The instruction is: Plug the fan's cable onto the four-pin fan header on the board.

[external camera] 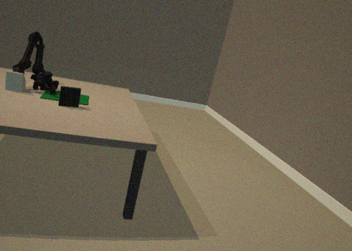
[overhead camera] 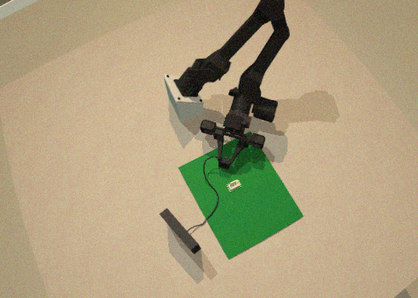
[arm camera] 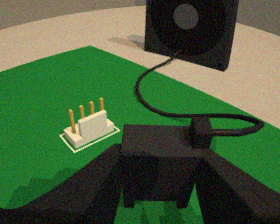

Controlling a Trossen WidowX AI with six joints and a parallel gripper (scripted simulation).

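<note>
Right now the dark fan plug is 1 cm below my gripper tip. The rest, counted from my gripper tip: dark fan 18 cm to the right, 12 cm ahead, 3 cm above; green board 9 cm ahead, 5 cm below; white four-pin header 7 cm ahead, 3 cm below.
</note>
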